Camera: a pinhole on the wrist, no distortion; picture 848 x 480 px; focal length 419.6 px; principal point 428.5 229.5 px. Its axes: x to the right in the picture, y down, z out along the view. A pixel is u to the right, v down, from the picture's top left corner.
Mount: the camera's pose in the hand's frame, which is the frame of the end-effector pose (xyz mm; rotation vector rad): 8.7 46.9 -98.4 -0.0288 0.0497 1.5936
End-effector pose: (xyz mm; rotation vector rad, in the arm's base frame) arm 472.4 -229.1 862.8 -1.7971 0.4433 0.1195
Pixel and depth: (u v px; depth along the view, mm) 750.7 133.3 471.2
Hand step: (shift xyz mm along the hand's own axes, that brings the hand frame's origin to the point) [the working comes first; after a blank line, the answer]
In the camera's frame: 361.8 -108.0 471.2

114.2 434.2 352.7
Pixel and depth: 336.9 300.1 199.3
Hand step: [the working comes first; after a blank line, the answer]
In the camera's frame: -43.5 33.5 199.3

-21.3 12.6 103.3
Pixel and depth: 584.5 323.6 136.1
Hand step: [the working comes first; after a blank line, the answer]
In the camera's frame: 50.6 30.5 136.1

-21.3 103.5 35.4
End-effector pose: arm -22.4 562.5 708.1 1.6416 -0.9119 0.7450
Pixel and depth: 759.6 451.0 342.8
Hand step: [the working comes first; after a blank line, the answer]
In the camera's frame: 270.5 181.0 342.8

-174.2 330.0 233.0
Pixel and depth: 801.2 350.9 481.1
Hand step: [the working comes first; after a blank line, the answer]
In the camera's frame: 427.3 139.2 481.1

-134.4 494.4 362.8
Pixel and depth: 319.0 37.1 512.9
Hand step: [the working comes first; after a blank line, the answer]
In the camera's frame: -133.8 -235.2 512.9

253.4 -55.8 417.2
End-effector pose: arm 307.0 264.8 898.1 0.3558 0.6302 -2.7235
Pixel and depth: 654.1 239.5 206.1
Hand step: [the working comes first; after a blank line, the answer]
In the camera's frame: 110.8 4.9 206.1

3.8 167.7 102.0
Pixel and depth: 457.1 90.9 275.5
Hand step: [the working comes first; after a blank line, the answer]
In the camera's frame: 18.8 -91.0 275.5

102.7 81.5 174.5
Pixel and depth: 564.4 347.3 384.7
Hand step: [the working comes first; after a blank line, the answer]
In the camera's frame: 124.6 108.0 384.7

-97.3 188.1 281.1
